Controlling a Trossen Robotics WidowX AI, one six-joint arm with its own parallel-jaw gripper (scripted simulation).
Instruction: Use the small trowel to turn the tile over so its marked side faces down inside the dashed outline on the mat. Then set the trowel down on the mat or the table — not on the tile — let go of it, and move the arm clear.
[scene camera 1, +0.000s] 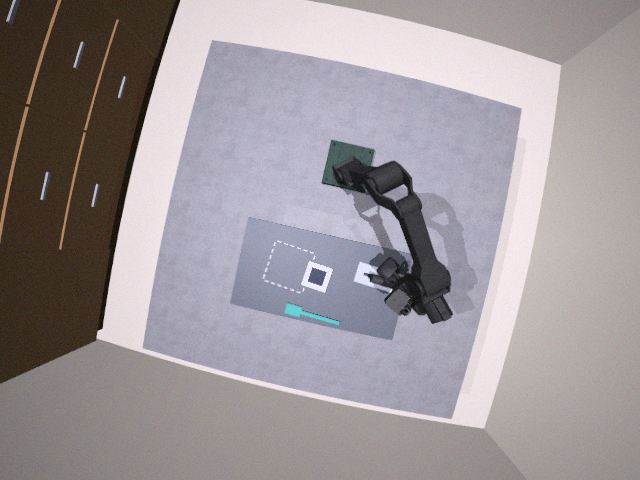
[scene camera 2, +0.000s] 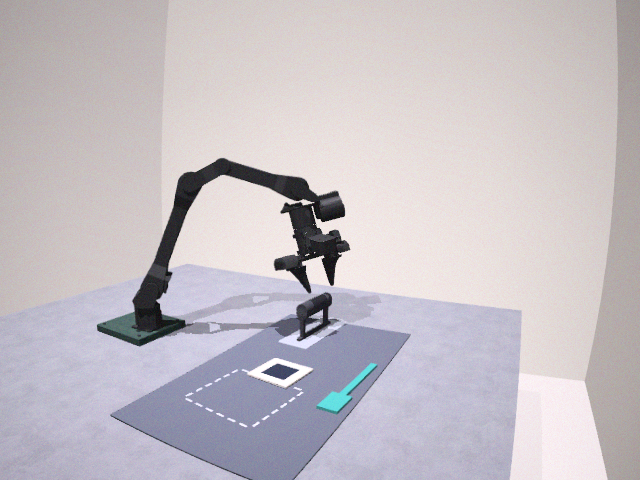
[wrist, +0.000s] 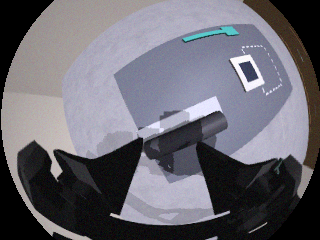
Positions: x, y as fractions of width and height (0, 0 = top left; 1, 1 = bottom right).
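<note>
My gripper (scene camera 2: 0.50, 0.60), (scene camera 1: 0.62, 0.60), (wrist: 0.53, 0.60) is open and holds nothing. There's a tile (scene camera 2: 0.44, 0.78), (wrist: 0.78, 0.31), and I can see a trowel (scene camera 2: 0.48, 0.70) as well as a teal paddle-shaped piece (scene camera 2: 0.52, 0.84).
</note>
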